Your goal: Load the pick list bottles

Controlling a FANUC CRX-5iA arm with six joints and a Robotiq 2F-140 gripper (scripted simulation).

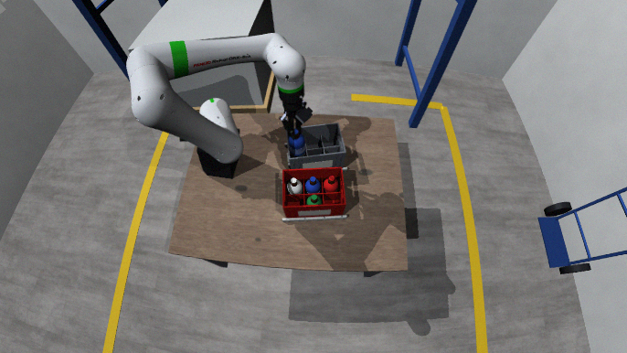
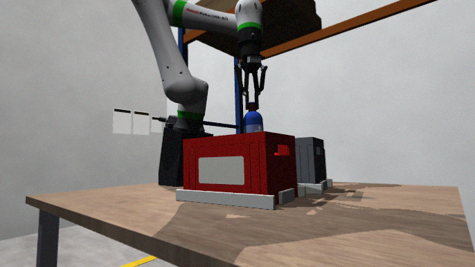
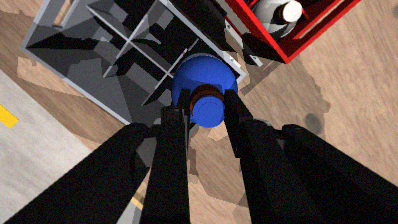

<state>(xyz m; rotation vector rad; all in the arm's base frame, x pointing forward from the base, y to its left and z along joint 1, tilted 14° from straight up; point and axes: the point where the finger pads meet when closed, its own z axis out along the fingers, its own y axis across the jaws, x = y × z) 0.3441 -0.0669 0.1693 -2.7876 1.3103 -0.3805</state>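
Now: the blue bottle 8 cm below my hand. The rest, counted from my hand: red crate (5 cm ahead, 20 cm to the right, 25 cm below); grey crate (9 cm ahead, 4 cm to the left, 25 cm below); white bottle (4 cm behind, 15 cm to the right, 24 cm below).
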